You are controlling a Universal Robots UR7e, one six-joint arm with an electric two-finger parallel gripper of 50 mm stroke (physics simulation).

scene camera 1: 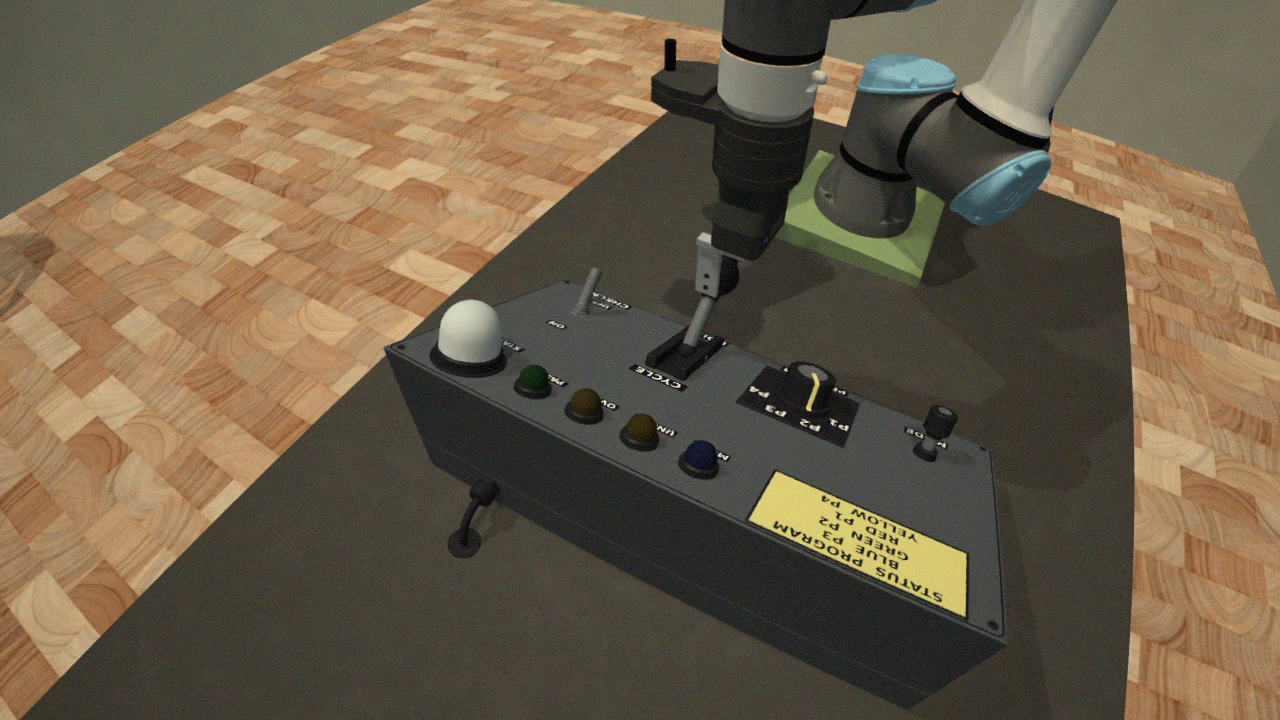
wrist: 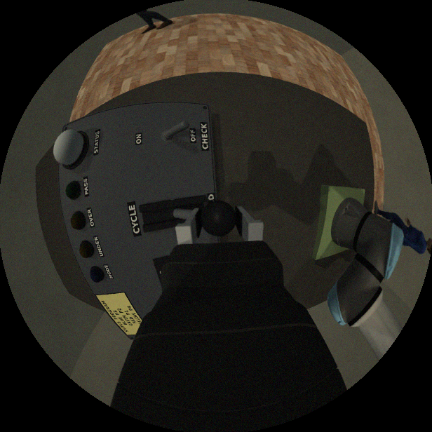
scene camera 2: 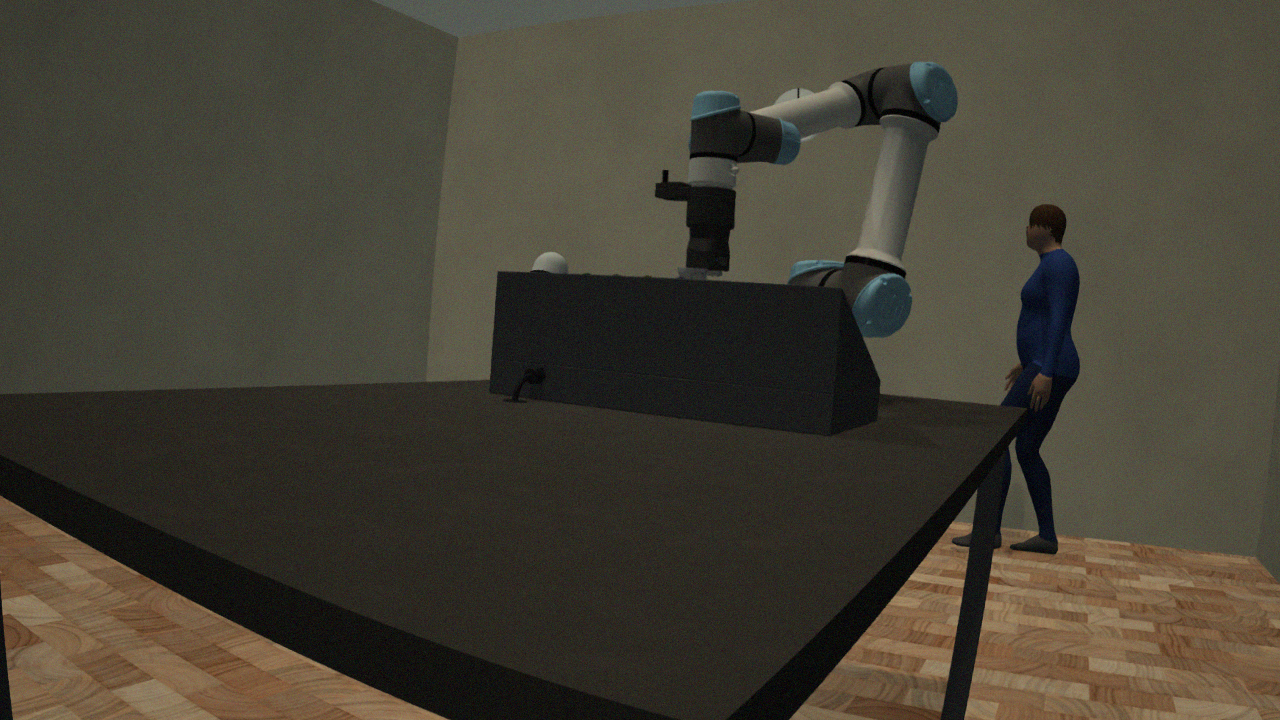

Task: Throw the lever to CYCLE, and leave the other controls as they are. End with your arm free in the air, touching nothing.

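Pixels of known places: gripper, fingertip midpoint: (scene camera 1: 717, 277); arm's base, link origin: (scene camera 1: 862, 205).
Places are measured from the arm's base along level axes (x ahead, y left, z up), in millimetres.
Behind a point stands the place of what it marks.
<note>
The lever (scene camera 1: 699, 324) @(x 439, y -74, z 87 mm) (wrist: 218, 218) has a grey shaft and a black ball knob. It rises from a black slotted guide on the sloped control box (scene camera 1: 572, 483) @(x 646, y -84, z 87 mm) (scene camera 2: 662, 349) @(x 647, y 4, z 53 mm) (wrist: 112, 165) and leans away from the CYCLE label (scene camera 1: 658, 377) @(x 517, y -77, z 87 mm) (wrist: 134, 219), towards a partly hidden label ending in D. My gripper (scene camera 1: 721, 272) @(x 393, y -78, z 110 mm) (wrist: 218, 216) is shut on the lever's ball knob, with a pale finger on either side of it in the wrist view. In scene camera 2 the gripper (scene camera 2: 699, 273) shows above the box's top edge, and the lever is hidden.
The toggle switch (scene camera 1: 587, 291) @(x 448, y -195, z 82 mm) (wrist: 176, 131) leans towards OFF. A rotary knob (scene camera 1: 810, 386) @(x 468, y 47, z 95 mm) and a small black-capped lever (scene camera 1: 938, 422) @(x 456, y 160, z 100 mm) stand on the other side. A white dome (scene camera 1: 470, 333) @(x 612, y -193, z 168 mm) (scene camera 2: 550, 262) @(x 619, y -195, z 160 mm) (wrist: 69, 147) and several small lamps line the box's upper edge. A person (scene camera 2: 1051, 313) stands beyond the table.
</note>
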